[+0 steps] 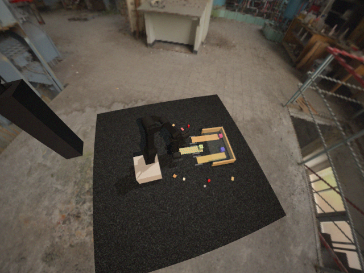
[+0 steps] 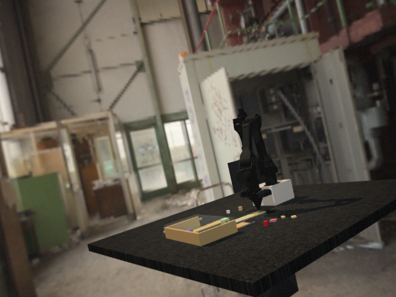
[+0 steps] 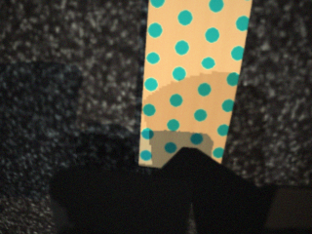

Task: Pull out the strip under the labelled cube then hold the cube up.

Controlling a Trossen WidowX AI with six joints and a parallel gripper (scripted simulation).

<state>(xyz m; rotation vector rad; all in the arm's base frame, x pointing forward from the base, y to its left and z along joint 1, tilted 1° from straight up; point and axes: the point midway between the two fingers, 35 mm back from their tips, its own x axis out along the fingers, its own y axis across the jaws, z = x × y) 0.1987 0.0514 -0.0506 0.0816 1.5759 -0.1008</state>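
My gripper tip is 220 mm short of the labelled cube and 20 mm to the left of it.
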